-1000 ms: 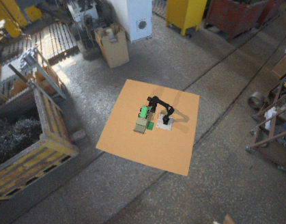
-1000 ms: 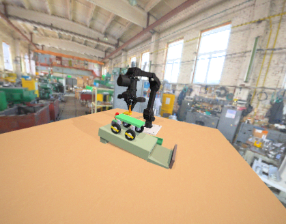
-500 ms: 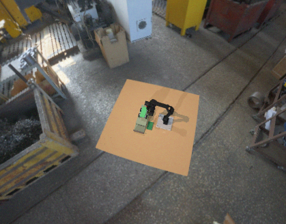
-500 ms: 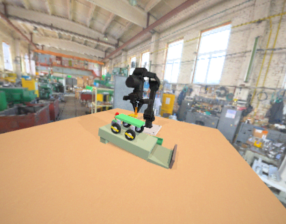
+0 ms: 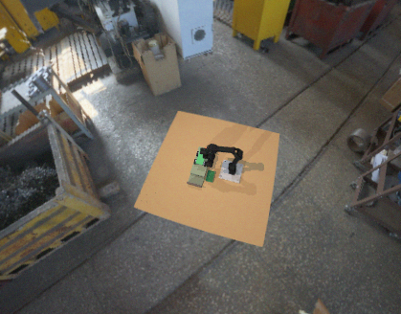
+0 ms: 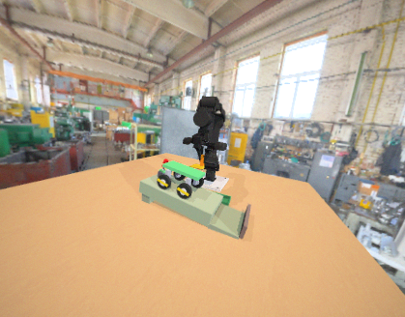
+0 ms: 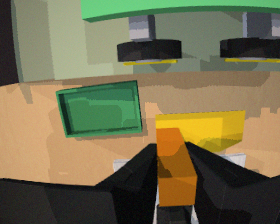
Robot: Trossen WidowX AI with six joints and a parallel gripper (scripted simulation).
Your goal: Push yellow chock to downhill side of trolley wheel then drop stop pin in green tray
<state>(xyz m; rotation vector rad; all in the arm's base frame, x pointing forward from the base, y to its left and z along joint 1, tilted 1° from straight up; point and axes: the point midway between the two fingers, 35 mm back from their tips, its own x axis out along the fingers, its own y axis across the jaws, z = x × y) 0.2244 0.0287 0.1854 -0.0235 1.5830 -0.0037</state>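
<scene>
My gripper tip is now 140 mm to the left of the stop pin, 90 mm short of it and 30 mm above it. Also, from my gripper tip: yellow chock 20 mm to the right, 10 mm below; trolley 110 mm ahead, 50 mm below, 30 mm to the right; green tray 170 mm below, 90 mm to the left, 20 mm behind.
</scene>
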